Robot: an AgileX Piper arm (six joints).
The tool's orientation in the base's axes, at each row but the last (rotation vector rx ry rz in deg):
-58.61 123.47 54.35
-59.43 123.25 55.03
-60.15 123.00 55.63
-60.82 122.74 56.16
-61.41 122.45 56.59
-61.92 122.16 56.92
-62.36 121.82 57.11
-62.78 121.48 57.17
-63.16 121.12 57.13
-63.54 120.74 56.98
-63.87 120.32 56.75
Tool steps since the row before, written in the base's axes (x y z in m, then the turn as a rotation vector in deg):
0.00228 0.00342 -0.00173 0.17 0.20 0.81
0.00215 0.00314 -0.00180 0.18 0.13 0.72
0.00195 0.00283 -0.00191 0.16 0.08 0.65
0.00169 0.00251 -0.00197 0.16 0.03 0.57
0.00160 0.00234 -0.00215 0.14 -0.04 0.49
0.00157 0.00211 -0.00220 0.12 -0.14 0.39
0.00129 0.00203 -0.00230 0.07 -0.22 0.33
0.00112 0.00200 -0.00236 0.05 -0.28 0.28
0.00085 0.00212 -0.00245 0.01 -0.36 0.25
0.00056 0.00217 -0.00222 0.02 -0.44 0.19
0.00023 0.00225 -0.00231 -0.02 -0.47 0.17
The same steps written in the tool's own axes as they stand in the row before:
-0.00141 -0.00091 0.00413 -0.76 0.24 -0.29
-0.00118 -0.00102 0.00391 -0.68 0.17 -0.29
-0.00087 -0.00108 0.00368 -0.59 0.14 -0.29
-0.00055 -0.00106 0.00341 -0.51 0.09 -0.28
-0.00030 -0.00115 0.00335 -0.41 0.05 -0.30
-0.00014 -0.00127 0.00318 -0.29 -0.01 -0.32
0.00012 -0.00112 0.00313 -0.18 -0.03 -0.36
0.00027 -0.00102 0.00312 -0.11 -0.05 -0.38
0.00044 -0.00078 0.00323 -0.03 -0.06 -0.43
0.00040 -0.00043 0.00310 0.04 -0.12 -0.46
0.00060 -0.00014 0.00317 0.09 -0.10 -0.48

